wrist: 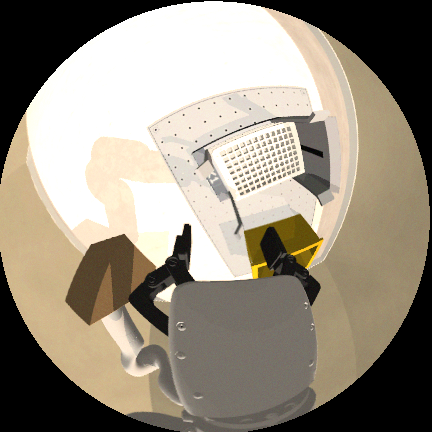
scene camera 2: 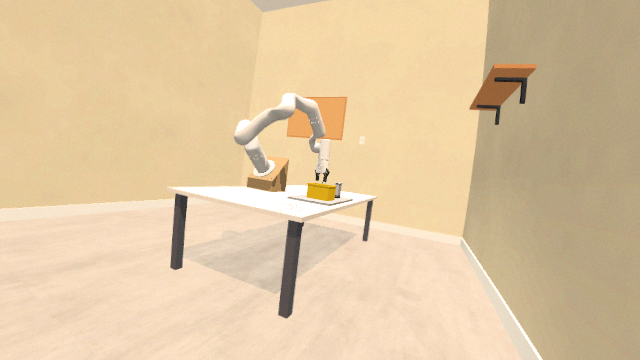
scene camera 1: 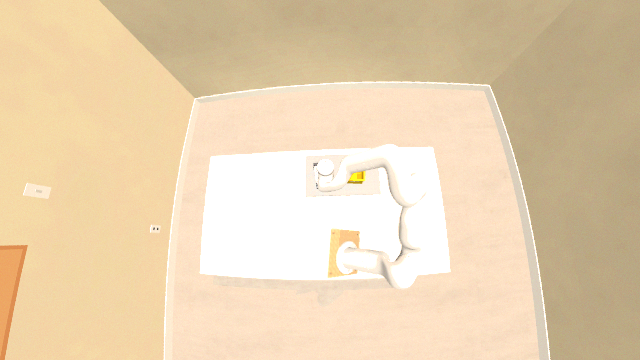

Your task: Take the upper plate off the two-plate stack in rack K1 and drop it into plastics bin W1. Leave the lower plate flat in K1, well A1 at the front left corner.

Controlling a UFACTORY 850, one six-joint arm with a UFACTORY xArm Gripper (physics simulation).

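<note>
A white plate with a grid of square wells (wrist: 262,157) lies flat in the rack K1 (wrist: 334,150) (scene camera 2: 338,190), whose grey end walls and dark side rails show in the wrist view. The lower plate is hidden and cannot be told apart. The yellow bin W1 (scene camera 1: 357,178) (scene camera 2: 321,192) (wrist: 282,232) stands beside the rack, open at the top; its inside is mostly out of sight. My gripper (scene camera 2: 322,179) (wrist: 229,234) is open and empty, pointing down above the rack and bin area. In scene camera 1, the wrist covers most of the rack and the fingers are hidden.
Rack and bin stand on a grey perforated board (scene camera 1: 340,192) (scene camera 2: 300,198) (wrist: 170,132) on the white table (scene camera 1: 260,215). The arm's wooden base (scene camera 1: 336,240) (scene camera 2: 260,183) (wrist: 95,270) stands across the table. The arm arches over beside the bin in scene camera 1.
</note>
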